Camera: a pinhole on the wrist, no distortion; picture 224 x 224 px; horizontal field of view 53.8 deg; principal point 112.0 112.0 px. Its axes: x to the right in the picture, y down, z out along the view. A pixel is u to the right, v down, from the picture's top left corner.
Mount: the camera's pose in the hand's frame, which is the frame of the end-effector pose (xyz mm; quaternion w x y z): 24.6 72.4 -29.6 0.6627 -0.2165 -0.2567 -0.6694
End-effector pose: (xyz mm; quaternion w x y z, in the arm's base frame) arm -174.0 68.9 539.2 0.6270 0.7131 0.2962 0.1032
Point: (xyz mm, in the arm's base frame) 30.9 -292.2 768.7
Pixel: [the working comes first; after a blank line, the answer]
In the camera's frame: 79.1 -86.1 448.8

150.9 69.7
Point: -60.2 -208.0 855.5
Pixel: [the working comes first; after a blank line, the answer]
In the camera's frame: -45.2 -139.2 380.7

85.8 31.2
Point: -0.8 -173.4 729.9
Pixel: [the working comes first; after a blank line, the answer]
In the camera's frame: 49.2 -44.0 330.6

144.9 82.6
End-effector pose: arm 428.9 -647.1 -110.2 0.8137 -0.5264 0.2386 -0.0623
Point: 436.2 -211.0 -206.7
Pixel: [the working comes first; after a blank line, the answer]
In the camera's frame: 74.1 -118.0 415.1

151.4 49.2
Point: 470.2 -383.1 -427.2
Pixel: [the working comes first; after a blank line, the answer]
In the camera's frame: -145.7 33.2 324.5

12.9 134.6
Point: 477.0 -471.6 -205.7
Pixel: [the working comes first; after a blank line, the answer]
In the camera's frame: 40.7 -3.2 180.0

161.9 108.1
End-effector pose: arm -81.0 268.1 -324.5 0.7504 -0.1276 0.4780 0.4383
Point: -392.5 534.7 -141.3
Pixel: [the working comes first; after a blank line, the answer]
In the camera's frame: -221.7 -73.8 311.4

outside the picture
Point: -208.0 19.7 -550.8
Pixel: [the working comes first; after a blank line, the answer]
In the camera's frame: -66.7 -9.8 -351.1

behind the camera
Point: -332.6 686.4 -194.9
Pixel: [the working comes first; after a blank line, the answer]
In the camera's frame: -184.5 67.3 401.8

10.6 149.0
